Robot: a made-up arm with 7 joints. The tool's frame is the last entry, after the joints.
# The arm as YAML. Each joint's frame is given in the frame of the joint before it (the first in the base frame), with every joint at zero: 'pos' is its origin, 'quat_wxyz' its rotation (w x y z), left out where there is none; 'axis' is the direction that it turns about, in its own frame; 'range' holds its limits. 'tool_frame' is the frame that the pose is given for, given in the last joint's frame.
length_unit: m
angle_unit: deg
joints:
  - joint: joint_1
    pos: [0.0, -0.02, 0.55]
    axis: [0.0, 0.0, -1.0]
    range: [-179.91, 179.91]
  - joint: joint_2
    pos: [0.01, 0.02, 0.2]
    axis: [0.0, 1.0, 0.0]
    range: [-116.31, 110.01]
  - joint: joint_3
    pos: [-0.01, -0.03, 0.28]
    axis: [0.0, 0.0, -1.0]
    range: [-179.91, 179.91]
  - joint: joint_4
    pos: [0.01, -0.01, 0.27]
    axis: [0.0, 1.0, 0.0]
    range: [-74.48, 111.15]
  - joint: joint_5
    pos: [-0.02, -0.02, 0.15]
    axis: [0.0, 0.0, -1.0]
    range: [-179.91, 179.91]
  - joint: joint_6
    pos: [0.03, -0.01, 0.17]
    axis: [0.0, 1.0, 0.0]
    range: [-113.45, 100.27]
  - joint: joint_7
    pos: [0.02, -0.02, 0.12]
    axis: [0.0, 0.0, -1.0]
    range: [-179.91, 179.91]
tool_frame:
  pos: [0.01, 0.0, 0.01]
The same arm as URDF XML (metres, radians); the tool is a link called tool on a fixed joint. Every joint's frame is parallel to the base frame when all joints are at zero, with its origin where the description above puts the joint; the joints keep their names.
<robot name="arm">
  <joint name="joint_1" type="revolute">
    <parent link="base_link"/>
    <child link="link1"/>
    <origin xyz="0 -0.02 0.55"/>
    <axis xyz="0 0 -1"/>
    <limit lower="-3.14" upper="3.14"/>
  </joint>
  <joint name="joint_2" type="revolute">
    <parent link="link1"/>
    <child link="link2"/>
    <origin xyz="0.01 0.02 0.2"/>
    <axis xyz="0 1 0"/>
    <limit lower="-2.03" upper="1.92"/>
  </joint>
  <joint name="joint_3" type="revolute">
    <parent link="link2"/>
    <child link="link3"/>
    <origin xyz="-0.01 -0.03 0.28"/>
    <axis xyz="0 0 -1"/>
    <limit lower="-3.14" upper="3.14"/>
  </joint>
  <joint name="joint_4" type="revolute">
    <parent link="link3"/>
    <child link="link4"/>
    <origin xyz="0.01 -0.01 0.27"/>
    <axis xyz="0 1 0"/>
    <limit lower="-1.2999" upper="1.9399"/>
  </joint>
  <joint name="joint_5" type="revolute">
    <parent link="link4"/>
    <child link="link5"/>
    <origin xyz="-0.02 -0.02 0.15"/>
    <axis xyz="0 0 -1"/>
    <limit lower="-3.14" upper="3.14"/>
  </joint>
  <joint name="joint_6" type="revolute">
    <parent link="link5"/>
    <child link="link6"/>
    <origin xyz="0.03 -0.01 0.17"/>
    <axis xyz="0 1 0"/>
    <limit lower="-1.9801" upper="1.75"/>
  </joint>
  <joint name="joint_7" type="revolute">
    <parent link="link6"/>
    <child link="link7"/>
    <origin xyz="0.02 -0.02 0.12"/>
    <axis xyz="0 0 -1"/>
    <limit lower="-3.14" upper="3.14"/>
  </joint>
  <joint name="tool_joint" type="fixed">
    <parent link="link7"/>
    <child link="tool"/>
    <origin xyz="0.01 0 0.01"/>
  </joint>
  <link name="base_link"/>
  <link name="link1"/>
  <link name="link2"/>
  <link name="link3"/>
  <link name="link4"/>
  <link name="link5"/>
  <link name="link6"/>
  <link name="link7"/>
  <link name="tool"/>
</robot>

